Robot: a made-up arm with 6 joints.
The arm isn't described. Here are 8 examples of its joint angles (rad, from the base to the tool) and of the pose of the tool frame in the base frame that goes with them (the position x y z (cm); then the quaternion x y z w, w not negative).
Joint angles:
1: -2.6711 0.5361 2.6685 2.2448 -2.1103 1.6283
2: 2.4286 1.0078 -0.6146 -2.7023 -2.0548 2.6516
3: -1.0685 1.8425 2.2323 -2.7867 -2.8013 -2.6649
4: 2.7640 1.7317 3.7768 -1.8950 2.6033 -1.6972
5: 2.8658 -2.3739 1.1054 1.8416 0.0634 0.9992
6: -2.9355 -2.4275 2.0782 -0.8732 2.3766 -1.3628
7: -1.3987 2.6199 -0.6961 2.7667 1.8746 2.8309
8: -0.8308 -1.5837 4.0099 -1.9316 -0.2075 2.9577
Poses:
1: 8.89 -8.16 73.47 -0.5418 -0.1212 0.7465 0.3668
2: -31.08 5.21 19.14 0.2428 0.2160 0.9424 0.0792
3: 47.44 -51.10 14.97 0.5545 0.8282 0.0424 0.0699
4: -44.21 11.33 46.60 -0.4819 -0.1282 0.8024 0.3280
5: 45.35 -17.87 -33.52 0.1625 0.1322 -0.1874 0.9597
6: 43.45 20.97 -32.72 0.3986 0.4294 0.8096 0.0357
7: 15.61 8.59 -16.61 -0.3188 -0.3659 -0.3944 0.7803
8: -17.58 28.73 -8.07 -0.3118 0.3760 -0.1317 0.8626
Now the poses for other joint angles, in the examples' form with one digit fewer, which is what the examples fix.
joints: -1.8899 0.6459 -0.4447 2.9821 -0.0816 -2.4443
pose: 4.3 -43.8 34.3 0.241 0.465 -0.611 0.594
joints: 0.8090 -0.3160 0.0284 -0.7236 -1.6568 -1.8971
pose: 20.5 1.9 60.2 0.430 0.809 -0.158 0.368
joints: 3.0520 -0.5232 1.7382 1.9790 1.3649 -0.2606
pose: 49.9 -11.7 68.7 0.541 -0.789 -0.046 0.288
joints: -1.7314 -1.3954 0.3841 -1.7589 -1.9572 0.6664
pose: 8.1 29.0 59.0 -0.416 0.199 0.062 0.885
